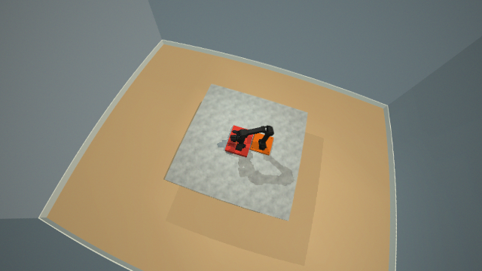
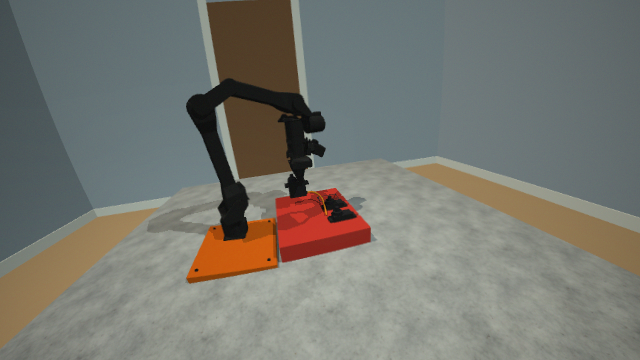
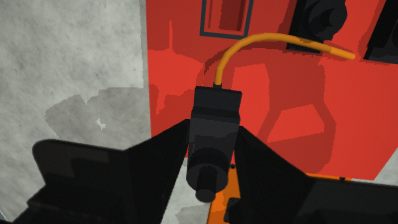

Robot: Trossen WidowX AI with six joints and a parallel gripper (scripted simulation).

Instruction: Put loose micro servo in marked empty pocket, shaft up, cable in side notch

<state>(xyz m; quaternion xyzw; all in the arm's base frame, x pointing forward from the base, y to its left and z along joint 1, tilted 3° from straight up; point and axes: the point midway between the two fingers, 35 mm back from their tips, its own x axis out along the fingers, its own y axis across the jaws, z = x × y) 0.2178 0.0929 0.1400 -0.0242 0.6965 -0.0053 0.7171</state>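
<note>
The deck lies 1 cm behind my gripper tip, 8 cm to the right of it and 10 cm below it.
</note>
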